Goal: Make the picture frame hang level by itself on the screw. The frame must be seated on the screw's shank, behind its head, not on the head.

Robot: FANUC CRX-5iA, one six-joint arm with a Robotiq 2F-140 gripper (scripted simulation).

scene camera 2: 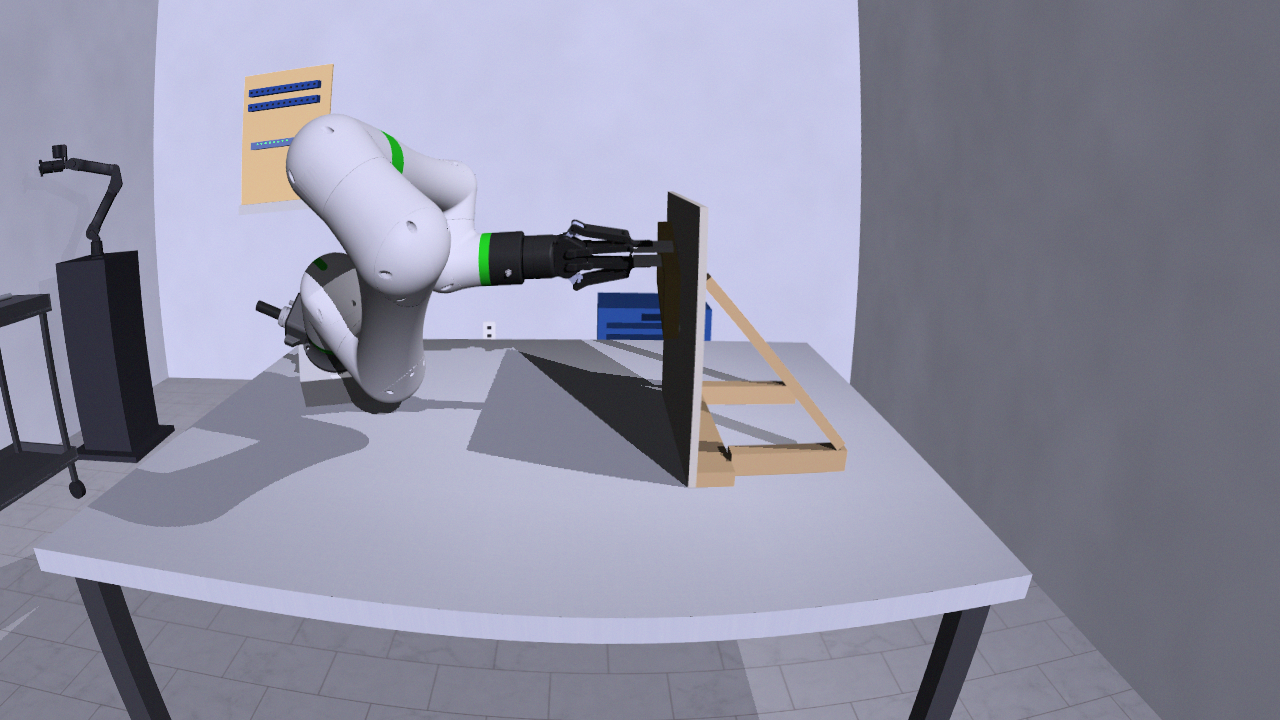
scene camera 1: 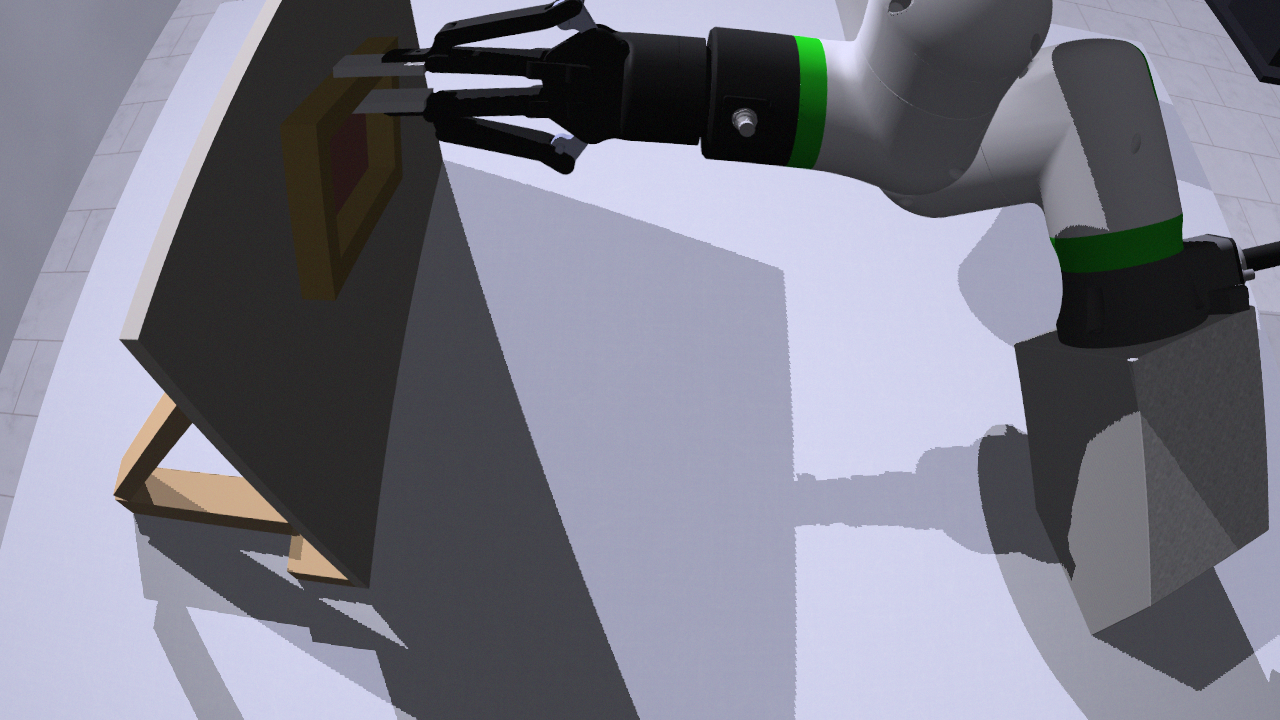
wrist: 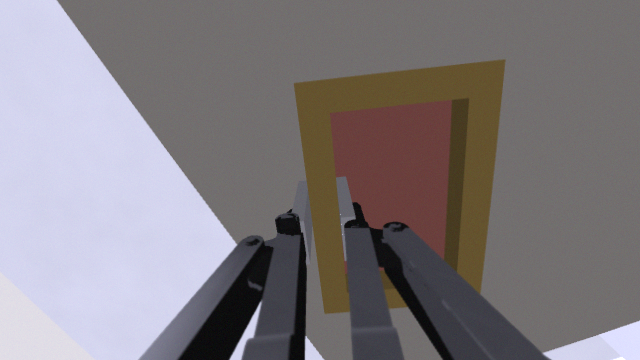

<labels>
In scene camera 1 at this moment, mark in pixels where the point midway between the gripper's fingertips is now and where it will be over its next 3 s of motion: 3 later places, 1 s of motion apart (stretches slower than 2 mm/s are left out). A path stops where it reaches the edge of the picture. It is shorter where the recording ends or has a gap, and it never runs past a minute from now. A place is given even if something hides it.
My gripper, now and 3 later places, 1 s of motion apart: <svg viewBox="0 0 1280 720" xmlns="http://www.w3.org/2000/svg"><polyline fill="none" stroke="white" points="340,84 338,84 334,86 331,93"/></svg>
</labels>
